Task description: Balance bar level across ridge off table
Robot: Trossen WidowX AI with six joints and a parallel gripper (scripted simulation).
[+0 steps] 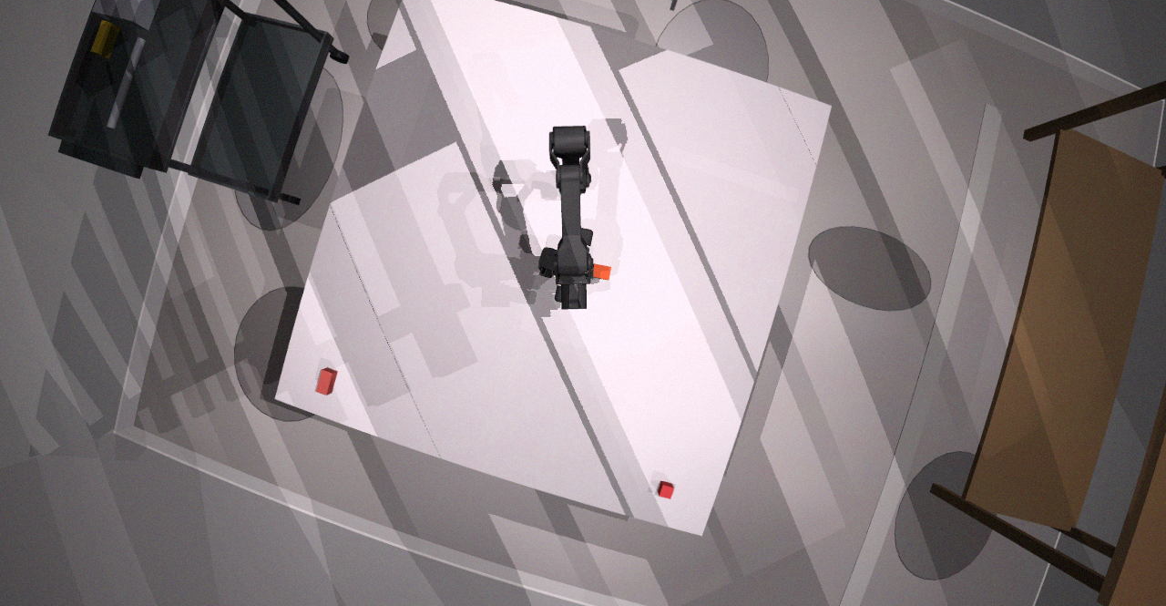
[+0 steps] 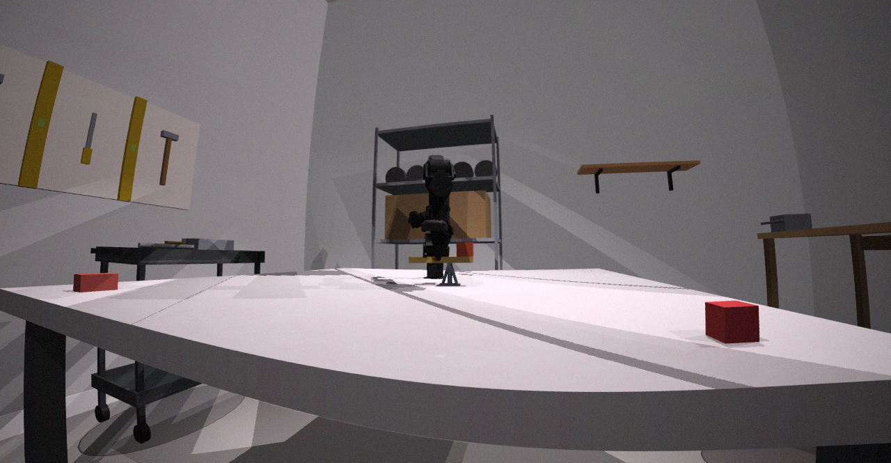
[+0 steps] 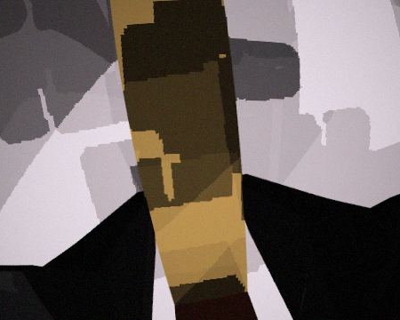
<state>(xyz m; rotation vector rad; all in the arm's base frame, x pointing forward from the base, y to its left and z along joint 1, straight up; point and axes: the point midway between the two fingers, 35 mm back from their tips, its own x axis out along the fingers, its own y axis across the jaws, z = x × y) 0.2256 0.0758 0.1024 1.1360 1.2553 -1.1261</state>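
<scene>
Now: the ridge 3 cm to the left of my gripper tip and 1 cm below it.
</scene>
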